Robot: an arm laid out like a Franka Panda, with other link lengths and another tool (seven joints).
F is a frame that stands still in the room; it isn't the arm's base.
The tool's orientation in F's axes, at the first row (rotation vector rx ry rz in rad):
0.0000 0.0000 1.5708
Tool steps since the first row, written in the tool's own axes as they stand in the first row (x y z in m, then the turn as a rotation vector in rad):
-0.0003 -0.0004 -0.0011 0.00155 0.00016 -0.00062
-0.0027 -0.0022 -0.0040 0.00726 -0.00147 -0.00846
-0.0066 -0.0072 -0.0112 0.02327 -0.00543 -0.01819
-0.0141 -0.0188 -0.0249 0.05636 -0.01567 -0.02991
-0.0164 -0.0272 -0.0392 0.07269 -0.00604 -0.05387
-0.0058 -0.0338 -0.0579 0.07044 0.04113 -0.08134
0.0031 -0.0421 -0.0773 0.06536 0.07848 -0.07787
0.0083 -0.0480 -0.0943 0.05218 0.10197 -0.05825
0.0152 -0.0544 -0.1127 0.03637 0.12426 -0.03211
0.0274 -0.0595 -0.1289 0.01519 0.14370 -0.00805
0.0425 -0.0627 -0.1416 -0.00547 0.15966 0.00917
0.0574 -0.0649 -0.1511 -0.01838 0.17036 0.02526
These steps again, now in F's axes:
0.0004 -0.0003 -0.0011 -0.00016 0.00155 -0.00062
0.0022 -0.0027 -0.0040 0.00147 0.00726 -0.00846
0.0072 -0.0066 -0.0112 0.00543 0.02327 -0.01819
0.0188 -0.0141 -0.0249 0.01567 0.05636 -0.02991
0.0272 -0.0164 -0.0392 0.00604 0.07269 -0.05387
0.0338 -0.0058 -0.0579 -0.04113 0.07044 -0.08134
0.0421 0.0031 -0.0773 -0.07848 0.06536 -0.07787
0.0480 0.0083 -0.0943 -0.10197 0.05218 -0.05825
0.0544 0.0152 -0.1127 -0.12426 0.03637 -0.03211
0.0595 0.0274 -0.1289 -0.14370 0.01519 -0.00805
0.0627 0.0425 -0.1416 -0.15966 -0.00547 0.00917
0.0649 0.0574 -0.1511 -0.17036 -0.01838 0.02526

